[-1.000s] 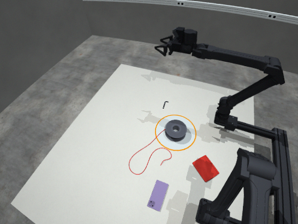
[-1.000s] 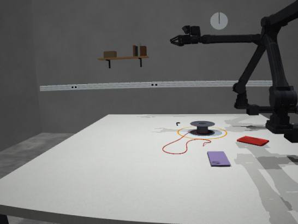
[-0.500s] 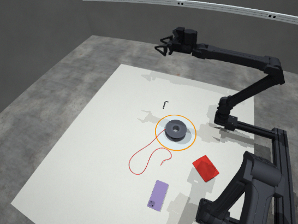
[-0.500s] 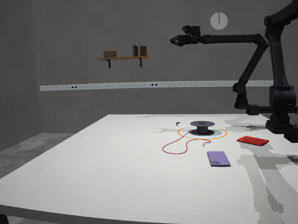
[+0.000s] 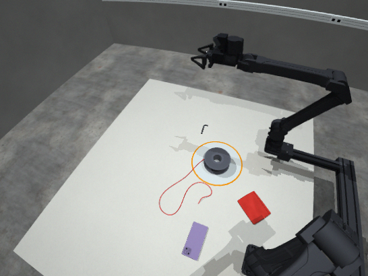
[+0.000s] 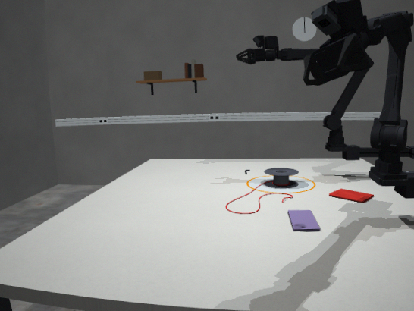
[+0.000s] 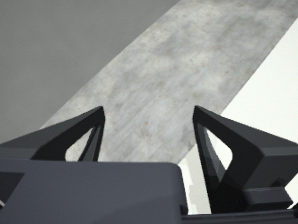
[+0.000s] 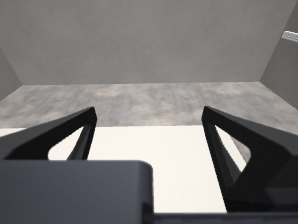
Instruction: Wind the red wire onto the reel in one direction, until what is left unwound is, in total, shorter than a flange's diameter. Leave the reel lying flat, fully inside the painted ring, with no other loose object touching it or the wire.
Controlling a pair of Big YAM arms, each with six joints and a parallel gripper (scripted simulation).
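Right now my right hand is 62 cm above the dark grey reel, 21 cm past it and 17 cm to the right of it. Round my right hand: orange painted ring: 65 cm below, 21 cm behind, 17 cm to the left; then small black hex key: 65 cm below, 10 cm to the right, 4 cm behind.
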